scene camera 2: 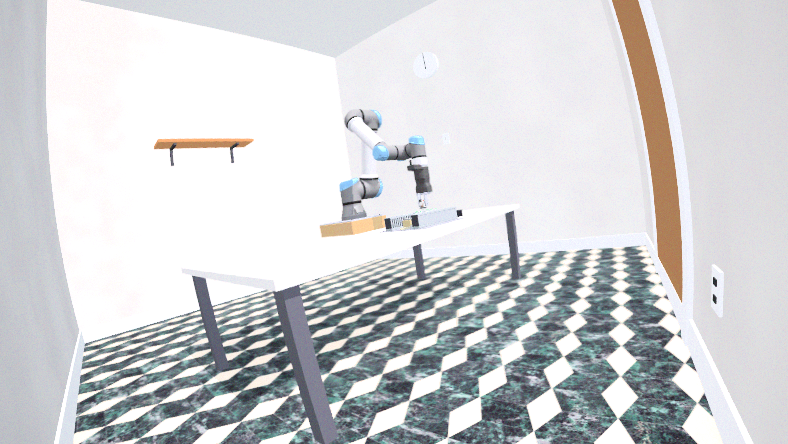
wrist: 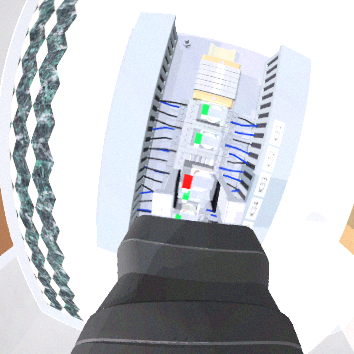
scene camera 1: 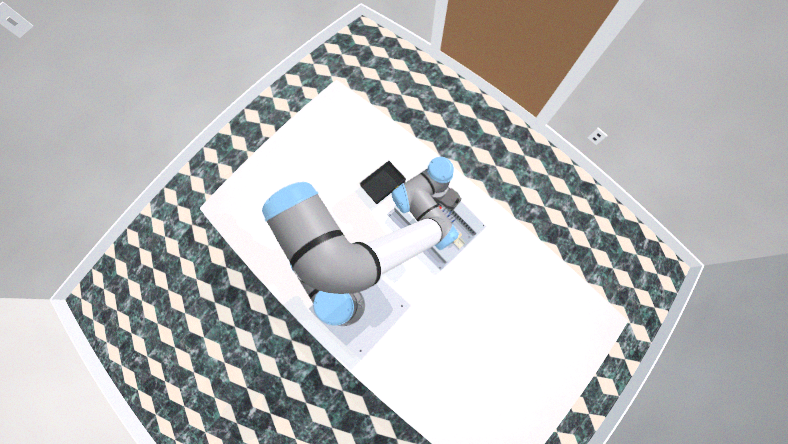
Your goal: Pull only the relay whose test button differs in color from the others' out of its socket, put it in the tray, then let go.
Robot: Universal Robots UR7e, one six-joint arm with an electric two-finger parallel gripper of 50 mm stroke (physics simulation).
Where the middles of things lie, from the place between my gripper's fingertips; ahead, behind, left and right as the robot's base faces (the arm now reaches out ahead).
Scene:
Now: hand 10 mm past the relay panel (wrist: 182, 74), 20 mm to the left of it and 90 mm above it.

